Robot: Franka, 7 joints.
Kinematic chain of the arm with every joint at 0, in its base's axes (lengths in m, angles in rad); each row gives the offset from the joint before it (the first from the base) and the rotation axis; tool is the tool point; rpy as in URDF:
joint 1: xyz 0 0 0.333 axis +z
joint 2: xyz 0 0 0 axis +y
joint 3: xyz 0 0 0.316 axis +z
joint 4: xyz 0.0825 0 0 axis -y
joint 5: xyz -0.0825 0 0.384 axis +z
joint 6: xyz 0 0 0 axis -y
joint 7: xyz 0.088 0 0 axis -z
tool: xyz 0 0 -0.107 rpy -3.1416 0 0
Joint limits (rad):
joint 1: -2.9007..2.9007
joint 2: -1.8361..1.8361
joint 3: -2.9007..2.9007
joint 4: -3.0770..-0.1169
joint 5: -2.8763..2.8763
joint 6: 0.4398..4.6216
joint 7: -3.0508..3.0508
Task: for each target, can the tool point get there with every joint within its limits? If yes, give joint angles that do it. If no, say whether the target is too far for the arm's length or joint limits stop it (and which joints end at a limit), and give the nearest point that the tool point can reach.
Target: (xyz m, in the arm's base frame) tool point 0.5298 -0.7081 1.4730
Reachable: no: too far | nearest point 0.3150 -0.4210 1.0108 | short by 0.585 m
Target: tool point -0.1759 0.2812 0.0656
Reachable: yes | joints 0.8366 1.3857 0.9181 -2.1541 -0.2230 1.2694 2.3805
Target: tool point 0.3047 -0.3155 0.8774
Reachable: yes | joints 0.6239 0.5011 -2.0895 -1.0309 0.2872 1.2895 -1.3360
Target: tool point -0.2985 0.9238 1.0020
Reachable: no: too far | nearest point -0.2172 0.6722 0.8198 | short by 0.321 m
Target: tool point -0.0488 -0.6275 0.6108
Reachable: yes | joints 0.2176 -0.7282 -1.3978 -1.7378 1.2797 2.8903 -1.4317
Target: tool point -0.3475 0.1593 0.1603
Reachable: yes | joints 1.6050 0.7068 1.2335 -2.6560 -1.9337 1.3531 2.1508
